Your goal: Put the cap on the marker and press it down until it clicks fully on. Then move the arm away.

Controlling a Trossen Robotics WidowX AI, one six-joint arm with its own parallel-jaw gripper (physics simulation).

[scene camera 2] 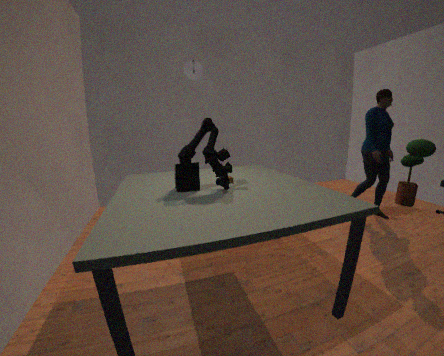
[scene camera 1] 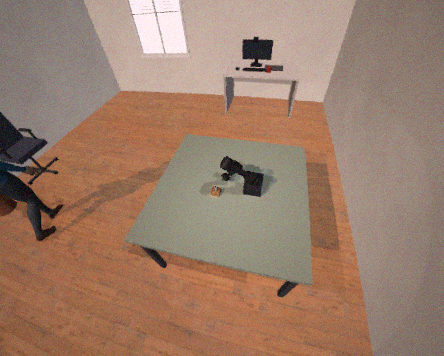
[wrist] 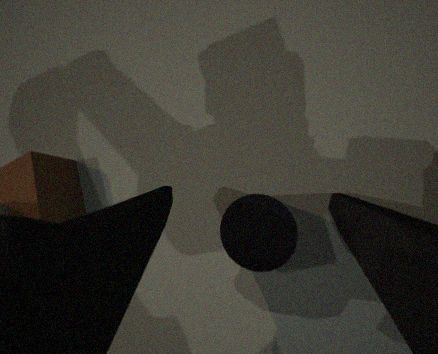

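Seen in the pictures: gripper, fingertip midpoint: (scene camera 2: 228, 185) (wrist: 250, 197); arm's base, link origin: (scene camera 2: 185, 167) (scene camera 1: 254, 178).
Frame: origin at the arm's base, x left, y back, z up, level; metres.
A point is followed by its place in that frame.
Note:
The cap (wrist: 258, 233) {x -0.060, y -0.241, z -0.090 m} shows as a dark round top in the wrist view, between the two fingers and a little nearer the palm than their tips. My gripper (scene camera 1: 226, 176) {x -0.059, y -0.256, z -0.122 m} (scene camera 2: 224, 186) {x -0.059, y -0.256, z -0.122 m} (wrist: 250, 197) {x -0.059, y -0.256, z -0.122 m} is open and low over the table, with nothing gripped. An orange-brown block (scene camera 1: 216, 192) {x 0.131, y -0.281, z -0.107 m} (scene camera 2: 231, 179) {x 0.077, y -0.316, z -0.116 m} (wrist: 56, 187) {x 0.076, y -0.304, z -0.121 m}, the marker's holder, sits beside the gripper, past the left finger in the wrist view and partly hidden by it. The marker does not show in the wrist view and is too small to make out clearly in the scene views.
The green table (scene camera 1: 270, 240) {x 0.410, y 0.201, z -0.140 m} (scene camera 2: 150, 225) {x -0.467, y 0.191, z -0.141 m} carries the arm's black base (scene camera 1: 253, 185) {x 0.093, y 0.009, z 0.027 m} (scene camera 2: 187, 177) {x -0.035, y -0.003, z -0.053 m} close to the block. Shadows of the arm fall around the cap. Off the table are a desk (scene camera 1: 262, 76), an office chair (scene camera 1: 27, 149) and a walking person (scene camera 2: 378, 130).

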